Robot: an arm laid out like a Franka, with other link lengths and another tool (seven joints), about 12 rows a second.
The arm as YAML. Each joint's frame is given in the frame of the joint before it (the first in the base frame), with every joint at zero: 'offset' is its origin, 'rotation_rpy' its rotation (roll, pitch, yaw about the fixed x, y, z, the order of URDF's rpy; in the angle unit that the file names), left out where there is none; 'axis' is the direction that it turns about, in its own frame. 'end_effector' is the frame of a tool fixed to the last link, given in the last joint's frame.
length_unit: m
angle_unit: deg
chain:
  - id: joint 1
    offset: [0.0, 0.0, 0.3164]
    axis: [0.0, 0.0, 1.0]
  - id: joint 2
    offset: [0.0, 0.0, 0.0]
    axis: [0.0, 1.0, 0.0]
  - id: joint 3
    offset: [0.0, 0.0, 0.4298]
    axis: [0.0, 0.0, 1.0]
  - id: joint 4
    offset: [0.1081, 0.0, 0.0]
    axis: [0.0, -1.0, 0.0]
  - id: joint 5
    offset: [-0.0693, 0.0, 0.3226]
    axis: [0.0, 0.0, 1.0]
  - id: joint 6
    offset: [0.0, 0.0, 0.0]
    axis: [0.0, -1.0, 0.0]
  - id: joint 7
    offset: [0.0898, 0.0, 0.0]
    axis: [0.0, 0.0, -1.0]
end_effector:
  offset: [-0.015, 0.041, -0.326]
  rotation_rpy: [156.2, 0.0, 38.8]
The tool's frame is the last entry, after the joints.
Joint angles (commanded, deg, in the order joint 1, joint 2, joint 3, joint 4, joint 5, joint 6, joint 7), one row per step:
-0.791 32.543 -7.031 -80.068 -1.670 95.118 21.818
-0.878 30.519 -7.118 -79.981 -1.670 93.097 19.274
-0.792 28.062 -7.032 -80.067 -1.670 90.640 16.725
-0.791 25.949 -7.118 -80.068 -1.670 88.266 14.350
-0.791 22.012 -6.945 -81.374 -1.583 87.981 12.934
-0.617 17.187 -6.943 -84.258 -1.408 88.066 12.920
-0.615 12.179 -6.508 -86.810 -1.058 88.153 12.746
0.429 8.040 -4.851 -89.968 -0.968 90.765 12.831
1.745 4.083 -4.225 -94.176 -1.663 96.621 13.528
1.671 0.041 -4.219 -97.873 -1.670 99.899 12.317
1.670 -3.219 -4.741 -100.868 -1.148 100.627 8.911
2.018 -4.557 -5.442 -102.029 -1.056 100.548 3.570
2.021 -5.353 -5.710 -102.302 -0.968 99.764 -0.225
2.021 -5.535 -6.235 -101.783 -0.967 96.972 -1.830
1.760 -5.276 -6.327 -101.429 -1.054 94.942 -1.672
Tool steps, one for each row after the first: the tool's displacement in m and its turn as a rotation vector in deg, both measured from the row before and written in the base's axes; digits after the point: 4 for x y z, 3 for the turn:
-0.0103 -0.0003 0.0237 0.910 0.029 2.078
-0.0142 0.0036 0.0271 1.069 0.187 2.365
-0.0144 0.0009 0.0235 0.935 0.345 1.983
-0.0102 0.0030 0.0337 0.707 -2.316 1.403
-0.0187 0.0042 0.0320 0.468 -2.073 0.041
-0.0190 0.0073 0.0336 0.741 -2.604 0.460
-0.0077 0.0254 0.0208 0.420 -3.606 2.614
0.0039 0.0136 0.0145 -0.679 -5.575 1.488
-0.0105 -0.0008 0.0162 0.143 -3.582 1.237
-0.0214 -0.0019 0.0090 0.596 -0.937 2.831
-0.0136 -0.0032 0.0029 -0.025 -0.019 4.976
-0.0105 -0.0023 0.0035 0.011 0.301 3.510
-0.0147 -0.0041 0.0011 0.159 2.102 1.057
-0.0090 -0.0027 -0.0023 0.037 1.936 -0.519

